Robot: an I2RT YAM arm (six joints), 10 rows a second.
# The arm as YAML. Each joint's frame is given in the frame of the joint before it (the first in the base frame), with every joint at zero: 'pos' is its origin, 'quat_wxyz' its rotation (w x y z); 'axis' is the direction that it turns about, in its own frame. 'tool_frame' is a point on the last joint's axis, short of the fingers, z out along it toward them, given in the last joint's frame.
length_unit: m
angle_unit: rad
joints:
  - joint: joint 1
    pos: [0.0, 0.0, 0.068]
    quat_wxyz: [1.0, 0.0, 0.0, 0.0]
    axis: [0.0, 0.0, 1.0]
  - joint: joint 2
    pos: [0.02, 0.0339, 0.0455]
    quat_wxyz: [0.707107, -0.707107, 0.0, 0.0]
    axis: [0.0, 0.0, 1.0]
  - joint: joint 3
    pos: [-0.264, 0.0, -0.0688]
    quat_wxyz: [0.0, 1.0, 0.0, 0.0]
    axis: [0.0, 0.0, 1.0]
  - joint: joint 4
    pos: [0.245, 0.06, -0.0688]
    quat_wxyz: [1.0, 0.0, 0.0, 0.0]
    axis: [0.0, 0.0, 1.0]
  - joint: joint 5
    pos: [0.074, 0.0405, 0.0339]
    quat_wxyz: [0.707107, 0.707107, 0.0, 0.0]
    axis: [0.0, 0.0, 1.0]
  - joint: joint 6
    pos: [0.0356, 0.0, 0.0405]
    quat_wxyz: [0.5, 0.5, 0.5, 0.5]
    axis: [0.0, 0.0, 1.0]
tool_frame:
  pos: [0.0, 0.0, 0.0]
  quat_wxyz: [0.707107, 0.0, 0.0, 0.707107]
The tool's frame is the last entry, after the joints.
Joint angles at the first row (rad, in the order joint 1, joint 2, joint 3, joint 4, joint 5, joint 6):
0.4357 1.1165 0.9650 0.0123 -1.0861 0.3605
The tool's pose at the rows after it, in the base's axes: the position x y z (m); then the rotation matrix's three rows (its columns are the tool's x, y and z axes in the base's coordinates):
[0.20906, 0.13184, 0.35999], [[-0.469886, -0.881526, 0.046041], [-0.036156, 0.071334, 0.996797], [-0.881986, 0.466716, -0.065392]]
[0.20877, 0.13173, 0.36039], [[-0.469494, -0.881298, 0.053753], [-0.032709, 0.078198, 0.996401], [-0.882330, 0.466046, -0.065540]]
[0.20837, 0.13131, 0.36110], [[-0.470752, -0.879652, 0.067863], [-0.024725, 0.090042, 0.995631], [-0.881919, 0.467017, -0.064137]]
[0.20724, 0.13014, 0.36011], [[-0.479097, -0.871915, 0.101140], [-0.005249, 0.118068, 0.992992], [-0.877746, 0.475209, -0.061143]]
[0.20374, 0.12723, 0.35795], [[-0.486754, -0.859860, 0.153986], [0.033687, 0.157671, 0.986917], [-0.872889, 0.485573, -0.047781]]
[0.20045, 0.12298, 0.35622], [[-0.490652, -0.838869, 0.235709], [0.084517, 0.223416, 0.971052], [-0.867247, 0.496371, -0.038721]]
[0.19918, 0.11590, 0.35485], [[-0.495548, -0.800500, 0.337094], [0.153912, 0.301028, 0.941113], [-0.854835, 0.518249, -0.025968]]
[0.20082, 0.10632, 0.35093], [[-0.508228, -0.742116, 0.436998], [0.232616, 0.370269, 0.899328], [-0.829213, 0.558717, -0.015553]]
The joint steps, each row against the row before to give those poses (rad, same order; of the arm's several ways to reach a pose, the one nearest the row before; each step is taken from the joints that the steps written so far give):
-0.0008 0.0000 -0.0014 0.0000 0.0004 0.0016
0.0006 -0.0022 -0.0002 -0.0002 0.0084 0.0014
0.0001 -0.0041 -0.0014 0.0037 0.0139 0.0076
0.0000 -0.0117 -0.0144 0.0160 0.0329 0.0228
-0.0007 -0.0274 -0.0342 0.0401 0.0511 0.0425
-0.0035 -0.0317 -0.0304 0.0221 0.0791 0.0346
-0.0167 -0.0309 -0.0285 0.0223 0.0885 0.0466
-0.0333 -0.0231 -0.0319 0.0255 0.0749 0.0612

